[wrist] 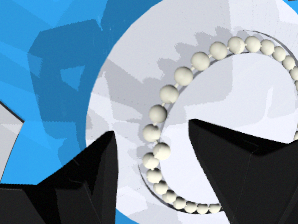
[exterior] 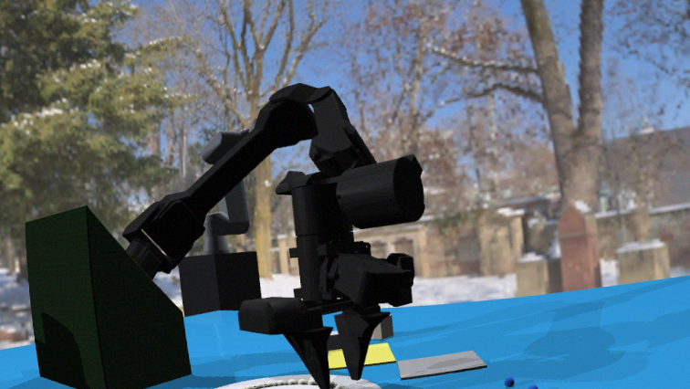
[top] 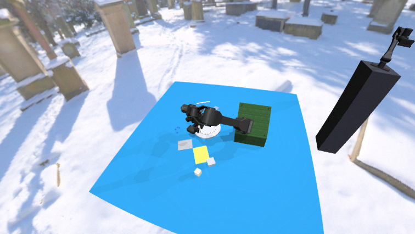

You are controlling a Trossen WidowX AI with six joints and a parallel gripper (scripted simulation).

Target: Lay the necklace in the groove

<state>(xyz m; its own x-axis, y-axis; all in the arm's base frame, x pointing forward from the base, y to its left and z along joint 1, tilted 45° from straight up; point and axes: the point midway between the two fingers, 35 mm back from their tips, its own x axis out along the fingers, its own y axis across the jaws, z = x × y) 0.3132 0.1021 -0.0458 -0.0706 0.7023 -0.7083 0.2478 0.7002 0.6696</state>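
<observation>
My gripper tip is now 4 cm past the round white bead board, 5 cm to the left of it and 1 cm above it. The rest, counted from my gripper tip: yellow tile 8 cm behind, 17 cm to the left, 2 cm below; then red object 7 cm ahead, 16 cm to the right, 1 cm below; then grey tile 5 cm ahead, 13 cm to the left, 2 cm below.
</observation>
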